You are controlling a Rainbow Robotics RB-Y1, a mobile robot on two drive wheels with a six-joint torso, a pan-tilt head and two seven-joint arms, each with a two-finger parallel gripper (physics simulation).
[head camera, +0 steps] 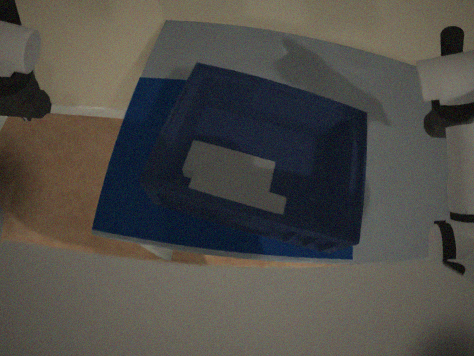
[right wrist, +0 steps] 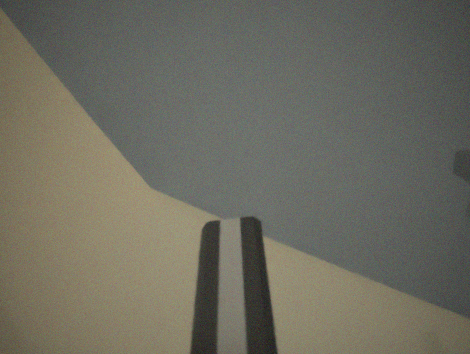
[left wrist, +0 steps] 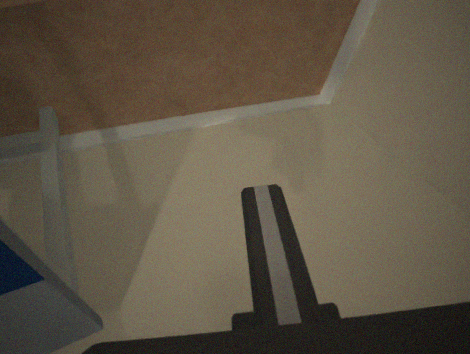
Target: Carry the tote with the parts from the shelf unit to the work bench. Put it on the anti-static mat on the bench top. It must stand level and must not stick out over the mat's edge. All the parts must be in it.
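Frame: origin at the robot's base, x ahead, y left, z up, level; millimetres.
Where they show: left gripper, fingertip midpoint: (head camera: 28, 117) (left wrist: 260, 199); right gripper, fingertip midpoint: (right wrist: 234, 239).
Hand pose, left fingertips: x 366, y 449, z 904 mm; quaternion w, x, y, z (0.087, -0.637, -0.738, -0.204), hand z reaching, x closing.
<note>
After its pixels a point has its place.
The dark blue tote (head camera: 340, 200) @[x 228, y -242, z 860 mm] stands on the blue anti-static mat (head camera: 117, 200) @[x 232, y 234, z 766 mm] (left wrist: 15, 272) @[x 569, y 245, z 765 mm] on the grey bench top (head camera: 400, 175) @[x 342, y -499, z 763 mm] (left wrist: 50, 315) @[x 725, y 212, z 763 mm] (right wrist: 300, 125) @[x 499, y -661, z 763 mm]. It looks level and is turned slightly against the mat. It hides the mat's right edge, so I cannot tell whether it sticks out there. Grey parts (head camera: 230, 170) @[x 296, y -20, z 823 mm] lie in the tote and merge into one stepped shape; I cannot count them. My left gripper (head camera: 28, 118) @[x 366, y 449, z 904 mm] (left wrist: 260, 199) @[x 366, y 449, z 904 mm] is shut and empty, left of the bench. My right gripper (head camera: 434, 127) (right wrist: 234, 239) @[x 359, y -520, z 955 mm] is shut and empty, right of the tote and apart from it.
A pale bench leg (left wrist: 52, 200) @[x 816, y 194, z 443 mm] shows below the bench corner in the left wrist view. Brown floor (head camera: 60, 170) @[x 616, y 957, z 1 mm] (left wrist: 175, 55) @[x 709, y 680, z 1 mm] meets a white skirting strip (head camera: 90, 111) @[x 1004, y 840, z 53 mm] (left wrist: 250, 107) @[x 1022, y 1049, z 21 mm] and a beige wall (head camera: 90, 50) @[x 1001, y 647, z 547 mm] (left wrist: 400, 200) @[x 1060, y 1344, z 781 mm]. A grey surface (head camera: 200, 310) @[x 54, y 7, z 1270 mm] crosses the bottom of the head view.
</note>
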